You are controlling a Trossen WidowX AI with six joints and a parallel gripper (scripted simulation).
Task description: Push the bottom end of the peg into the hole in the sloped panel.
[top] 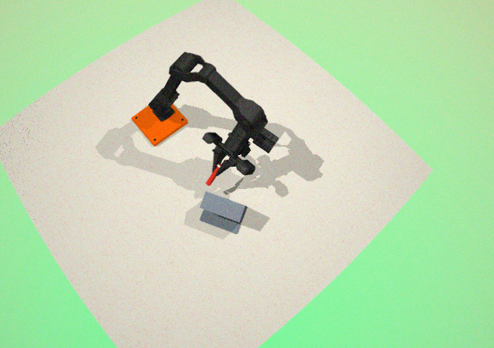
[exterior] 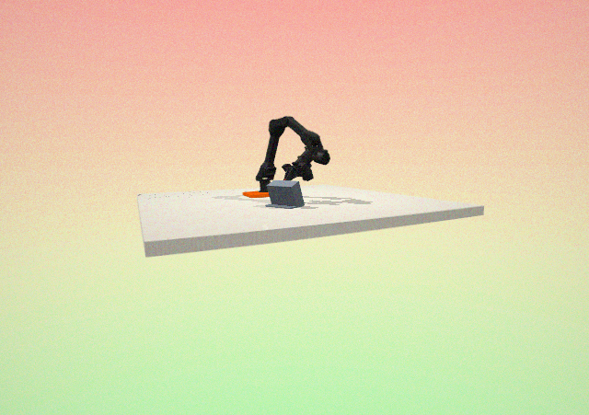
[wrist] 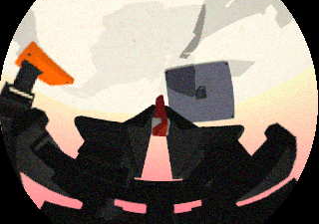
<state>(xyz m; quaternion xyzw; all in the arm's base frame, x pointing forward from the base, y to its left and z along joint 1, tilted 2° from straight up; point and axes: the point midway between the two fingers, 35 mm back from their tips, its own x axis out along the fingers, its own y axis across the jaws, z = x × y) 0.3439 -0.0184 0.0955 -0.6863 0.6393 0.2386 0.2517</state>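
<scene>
My gripper tip is 9 cm short of the grey sloped panel, 4 cm to the left of it and 5 cm above it. Round my gripper tip: red peg 1 cm to the left, 1 cm above.
</scene>
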